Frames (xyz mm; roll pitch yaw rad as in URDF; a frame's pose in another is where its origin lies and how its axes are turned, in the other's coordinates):
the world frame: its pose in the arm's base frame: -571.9 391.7 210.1 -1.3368 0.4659 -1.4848
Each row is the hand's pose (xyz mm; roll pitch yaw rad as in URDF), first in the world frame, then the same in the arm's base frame.
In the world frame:
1: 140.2 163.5 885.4 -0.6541 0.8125 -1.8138
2: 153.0 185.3 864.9 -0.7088 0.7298 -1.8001
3: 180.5 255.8 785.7 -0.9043 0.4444 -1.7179
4: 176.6 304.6 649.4 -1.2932 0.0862 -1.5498
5: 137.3 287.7 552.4 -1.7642 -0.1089 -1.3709
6: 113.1 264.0 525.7 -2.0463 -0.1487 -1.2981
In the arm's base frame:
1: 336.5 323.4 188.4 -0.9199 -0.5283 -2.9765
2: 321.6 322.4 159.5 -1.0048 -0.6050 -2.9382
3: 259.9 331.6 69.5 -1.4009 -0.8429 -2.7070
4: 135.8 360.1 0.6 -2.3237 -0.9944 -2.1004
5: 34.6 389.3 12.8 -3.1369 -0.8956 -1.6783
6: 2.0 400.6 38.8 2.8132 -0.8312 -1.5989

